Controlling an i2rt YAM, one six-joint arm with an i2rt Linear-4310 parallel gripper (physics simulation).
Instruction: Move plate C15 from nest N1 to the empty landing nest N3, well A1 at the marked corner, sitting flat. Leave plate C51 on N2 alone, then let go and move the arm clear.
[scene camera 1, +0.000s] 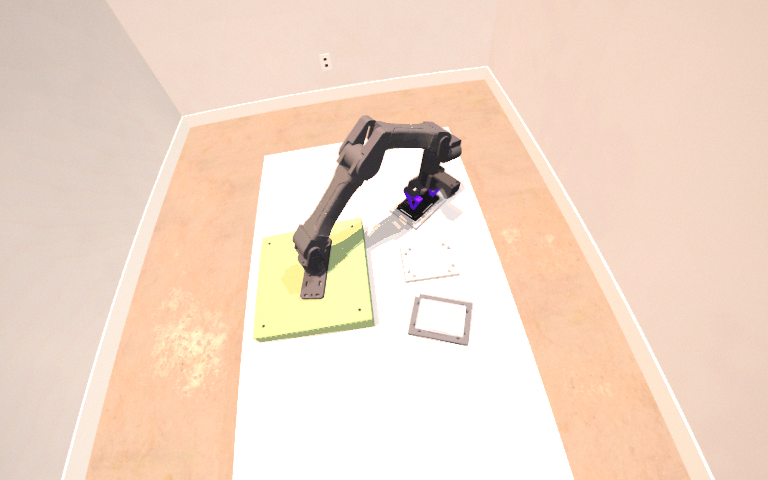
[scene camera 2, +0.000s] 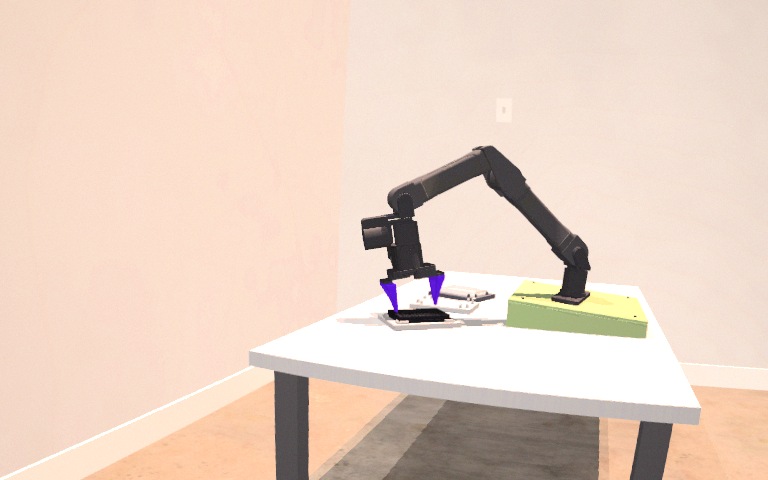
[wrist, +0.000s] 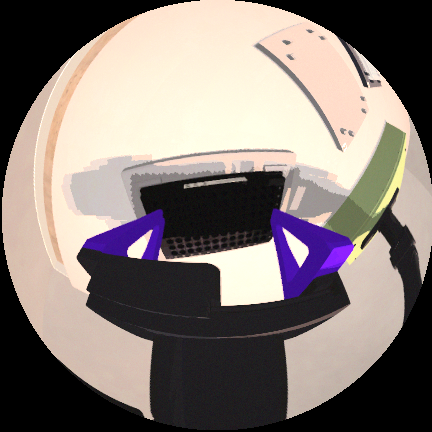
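Note:
A black well plate (scene camera 1: 417, 213) (scene camera 2: 421, 315) (wrist: 215, 200) lies in a pale nest (scene camera 2: 421, 324) (wrist: 225, 156) at the table's far end in scene camera 1. My gripper (scene camera 1: 423, 201) (scene camera 2: 415, 308) (wrist: 217, 214) is open and points down over this plate, its purple fingertips near opposite sides; contact is unclear. A pale nest with small corner posts (scene camera 1: 428, 263) (wrist: 320, 82) stands empty in the middle. A white plate (scene camera 1: 441, 318) (scene camera 2: 461, 290) sits in a dark grey nest (scene camera 1: 414, 318) (scene camera 2: 484, 296). Plate and nest labels and well A1 are unreadable.
The arm's base stands on a yellow-green block (scene camera 1: 339, 300) (scene camera 2: 577, 325) (wrist: 377, 170) beside the nests. The white table (scene camera 1: 396, 396) (scene camera 2: 509, 362) has a wall beyond its far end. The arm's shadow falls around the black plate's nest.

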